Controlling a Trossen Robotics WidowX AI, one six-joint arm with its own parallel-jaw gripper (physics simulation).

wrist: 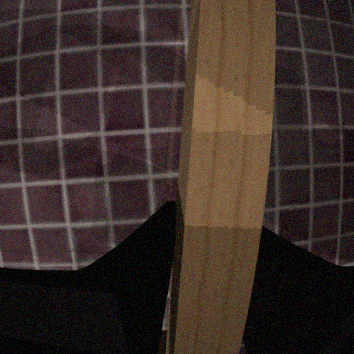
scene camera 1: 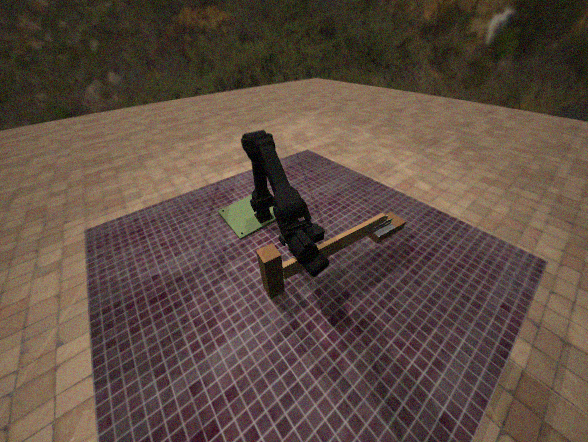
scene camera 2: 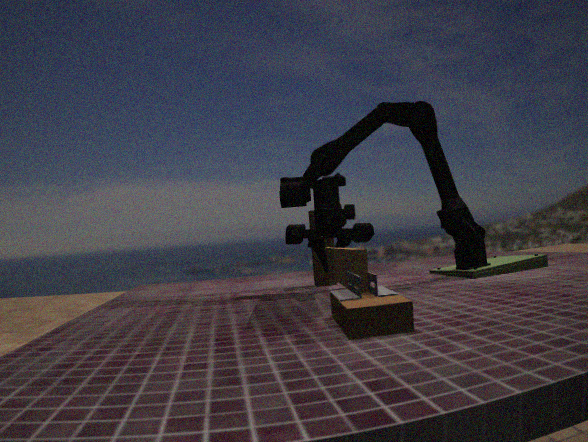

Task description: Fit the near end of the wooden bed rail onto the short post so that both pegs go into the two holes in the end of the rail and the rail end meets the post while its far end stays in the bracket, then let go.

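Places are measured from the arm's base along level axes (x up, y right, z ahead), in metres.
Pixels of known places: gripper, between the fingertips: (wrist: pixel 194 209); arm's base, origin of its link: (scene camera 1: pixel 263 216) (scene camera 2: pixel 473 267).
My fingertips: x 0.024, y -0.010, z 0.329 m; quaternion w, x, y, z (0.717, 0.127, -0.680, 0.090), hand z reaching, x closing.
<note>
Ahead of a thing's pixels: the offset from my fingertips to its middle. "pt": to the spot under its first point. Level surfaces: height alone.
The wooden bed rail @(dx +0.024, dy -0.123, dz -0.001 m) (scene camera 1: pixel 350 238) (scene camera 2: pixel 350 261) (wrist: pixel 227 180) runs from the short post to the bracket. Its near end is at the side of the upright post @(pt dx +0.064, dy +0.142, dz +0.027 m) (scene camera 1: pixel 272 277) (scene camera 2: pixel 319 272), touching or very close; pegs and holes are hidden, so I cannot tell whether they are engaged. Its far end is at the upright metal plates of the bracket @(dx -0.003, dy -0.340, dz +0.001 m) (scene camera 1: pixel 385 231) (scene camera 2: pixel 354 284) and appears to lie between them. My gripper (scene camera 1: pixel 311 260) (scene camera 2: pixel 325 265) (wrist: pixel 194 209) is shut on the rail nearer the post, one finger on each side in the wrist view.
The bracket sits on a low wooden block @(dx -0.022, dy -0.371, dz +0.001 m) (scene camera 1: pixel 398 220) (scene camera 2: pixel 372 318). The arm's base stands on a green plate (scene camera 1: pixel 240 220) (scene camera 2: pixel 517 263). Everything rests on a purple tiled mat @(dx -0.041 m) (scene camera 1: pixel 225 360) (scene camera 2: pixel 175 380), with tan paving around it.
</note>
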